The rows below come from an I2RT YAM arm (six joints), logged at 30 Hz.
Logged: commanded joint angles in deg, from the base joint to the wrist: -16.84 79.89 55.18 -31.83 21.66 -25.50; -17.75 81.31 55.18 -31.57 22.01 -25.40; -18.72 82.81 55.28 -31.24 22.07 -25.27; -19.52 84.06 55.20 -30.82 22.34 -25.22; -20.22 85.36 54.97 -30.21 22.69 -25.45; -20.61 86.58 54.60 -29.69 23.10 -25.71; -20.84 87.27 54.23 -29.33 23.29 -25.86; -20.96 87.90 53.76 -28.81 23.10 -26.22
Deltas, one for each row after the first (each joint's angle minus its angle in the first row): -0.91 1.42 0.00 0.26 0.35 0.10; -1.88 2.92 0.10 0.59 0.41 0.23; -2.68 4.17 0.02 1.01 0.68 0.28; -3.38 5.47 -0.21 1.62 1.03 0.05; -3.77 6.69 -0.58 2.14 1.44 -0.21; -4.00 7.38 -0.95 2.50 1.63 -0.36; -4.12 8.01 -1.42 3.02 1.44 -0.72
